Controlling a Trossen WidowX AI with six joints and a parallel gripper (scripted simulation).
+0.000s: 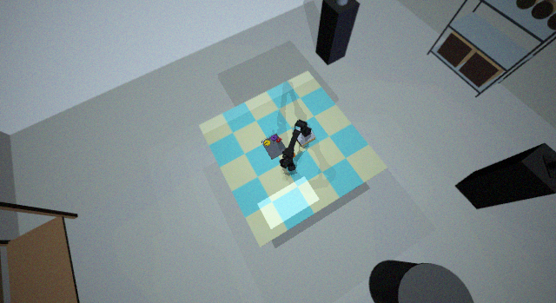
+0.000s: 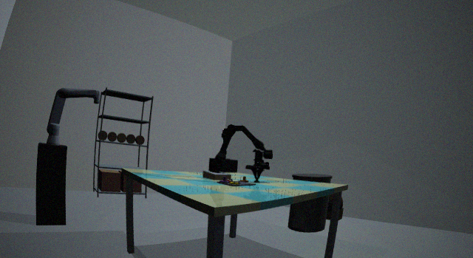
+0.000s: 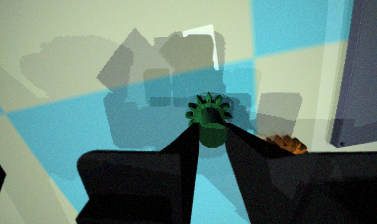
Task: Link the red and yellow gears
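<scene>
My gripper tip is now 300 mm to the left of the purple gear and 20 mm past it. Round my gripper tip: red gear 250 mm to the right, 40 mm behind, 10 mm below; orange gear 70 mm behind, 60 mm to the right, 10 mm below; green gear 10 mm below.
</scene>
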